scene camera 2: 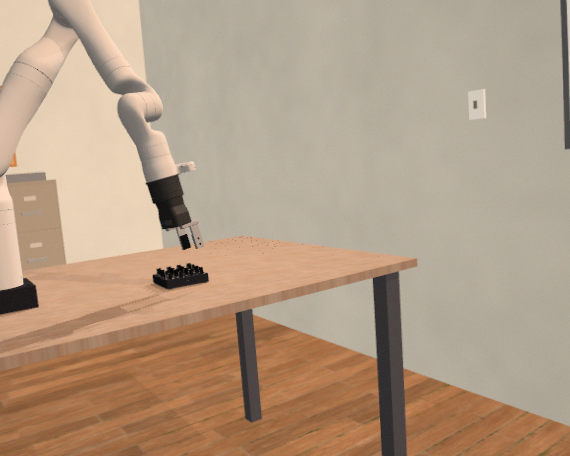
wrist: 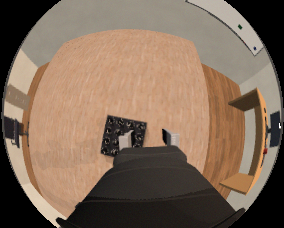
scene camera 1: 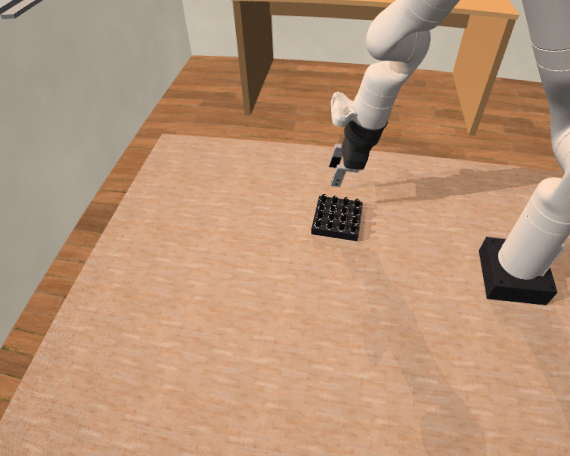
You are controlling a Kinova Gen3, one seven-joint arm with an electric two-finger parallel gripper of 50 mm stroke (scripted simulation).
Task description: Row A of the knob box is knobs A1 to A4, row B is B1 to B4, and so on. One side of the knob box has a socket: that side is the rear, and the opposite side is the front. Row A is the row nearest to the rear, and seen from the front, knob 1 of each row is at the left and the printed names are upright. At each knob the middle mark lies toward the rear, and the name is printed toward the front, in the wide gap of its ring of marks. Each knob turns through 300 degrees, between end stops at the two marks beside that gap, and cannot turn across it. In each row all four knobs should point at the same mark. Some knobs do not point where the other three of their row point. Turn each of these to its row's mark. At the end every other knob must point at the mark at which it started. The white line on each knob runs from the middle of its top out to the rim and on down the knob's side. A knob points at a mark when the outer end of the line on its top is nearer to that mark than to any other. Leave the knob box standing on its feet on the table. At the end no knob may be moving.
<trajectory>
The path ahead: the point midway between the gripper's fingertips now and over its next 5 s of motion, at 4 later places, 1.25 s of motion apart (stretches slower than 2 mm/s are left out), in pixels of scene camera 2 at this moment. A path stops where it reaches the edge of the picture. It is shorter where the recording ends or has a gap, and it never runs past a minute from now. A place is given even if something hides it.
My gripper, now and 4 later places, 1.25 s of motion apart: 193,248; 179,254; 169,258; 165,259; 145,262
</trajectory>
